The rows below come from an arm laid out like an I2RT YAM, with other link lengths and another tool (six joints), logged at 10 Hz.
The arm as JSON. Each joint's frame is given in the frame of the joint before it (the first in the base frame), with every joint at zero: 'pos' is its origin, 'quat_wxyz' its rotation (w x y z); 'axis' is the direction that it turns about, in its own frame. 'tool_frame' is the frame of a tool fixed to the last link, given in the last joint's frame.
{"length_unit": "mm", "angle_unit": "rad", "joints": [
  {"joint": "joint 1", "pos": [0.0, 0.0, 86.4], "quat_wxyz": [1.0, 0.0, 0.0, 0.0], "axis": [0.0, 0.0, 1.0]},
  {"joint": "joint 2", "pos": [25.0, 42.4, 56.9], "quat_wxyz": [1.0, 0.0, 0.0, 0.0], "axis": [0.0, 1.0, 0.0]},
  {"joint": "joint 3", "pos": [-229.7, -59.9, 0.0], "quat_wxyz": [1.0, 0.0, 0.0, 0.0], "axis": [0.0, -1.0, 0.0]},
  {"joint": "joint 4", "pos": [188.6, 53.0, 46.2], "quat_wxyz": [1.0, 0.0, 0.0, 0.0], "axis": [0.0, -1.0, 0.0]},
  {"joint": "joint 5", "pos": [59.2, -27.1, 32.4], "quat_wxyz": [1.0, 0.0, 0.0, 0.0], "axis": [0.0, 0.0, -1.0]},
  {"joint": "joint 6", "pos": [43.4, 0.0, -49.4], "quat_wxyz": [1.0, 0.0, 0.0, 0.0], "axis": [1.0, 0.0, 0.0]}
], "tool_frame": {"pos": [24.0, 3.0, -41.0], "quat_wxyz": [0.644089, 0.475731, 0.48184, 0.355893]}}
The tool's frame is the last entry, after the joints.
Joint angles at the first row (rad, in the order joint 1, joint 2, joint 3, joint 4, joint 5, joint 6):
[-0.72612 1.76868 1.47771 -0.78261 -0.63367 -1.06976]
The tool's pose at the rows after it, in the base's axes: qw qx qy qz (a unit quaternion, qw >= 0); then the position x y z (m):
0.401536 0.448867 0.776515 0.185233 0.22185 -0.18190 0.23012
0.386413 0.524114 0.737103 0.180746 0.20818 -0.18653 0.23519
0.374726 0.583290 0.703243 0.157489 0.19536 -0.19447 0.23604
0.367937 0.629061 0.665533 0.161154 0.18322 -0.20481 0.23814
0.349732 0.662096 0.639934 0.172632 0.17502 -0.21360 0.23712
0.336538 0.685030 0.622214 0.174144 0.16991 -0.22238 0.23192
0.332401 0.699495 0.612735 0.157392 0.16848 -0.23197 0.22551
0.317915 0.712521 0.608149 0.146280 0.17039 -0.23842 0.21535
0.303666 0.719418 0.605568 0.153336 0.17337 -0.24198 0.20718
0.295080 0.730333 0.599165 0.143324 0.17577 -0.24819 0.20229
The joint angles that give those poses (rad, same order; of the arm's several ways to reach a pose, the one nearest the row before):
[-0.76764 1.76484 1.51772 -0.84282 -0.63598 -0.94210]
[-0.82195 1.74976 1.52518 -0.86433 -0.62714 -0.81341]
[-0.87322 1.74415 1.52437 -0.86932 -0.58417 -0.72358]
[-0.94324 1.75269 1.54244 -0.88665 -0.60713 -0.66359]
[-0.99686 1.78779 1.57819 -0.92907 -0.63827 -0.63358]
[-1.03312 1.82430 1.59667 -0.94038 -0.64580 -0.61444]
[-1.04882 1.85802 1.61055 -0.92226 -0.61372 -0.59754]
[-1.04926 1.90319 1.62154 -0.90966 -0.58448 -0.57967]
[-1.04926 1.94525 1.63671 -0.91150 -0.59290 -0.57142]
[-1.04944 1.98339 1.66773 -0.91197 -0.56850 -0.54927]

